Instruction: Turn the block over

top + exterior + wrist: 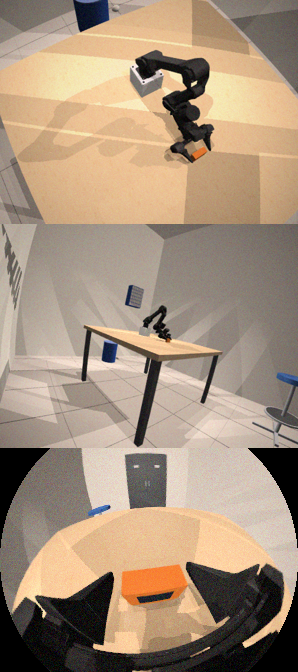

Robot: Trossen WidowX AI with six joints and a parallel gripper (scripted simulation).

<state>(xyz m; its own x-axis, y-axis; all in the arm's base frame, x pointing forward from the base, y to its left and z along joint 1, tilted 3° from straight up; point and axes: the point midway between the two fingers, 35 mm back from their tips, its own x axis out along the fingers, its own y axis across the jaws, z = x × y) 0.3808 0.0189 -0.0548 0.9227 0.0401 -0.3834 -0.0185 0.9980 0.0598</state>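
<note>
Right now the orange block is 20 mm behind my gripper tip and 10 mm below it.
</note>
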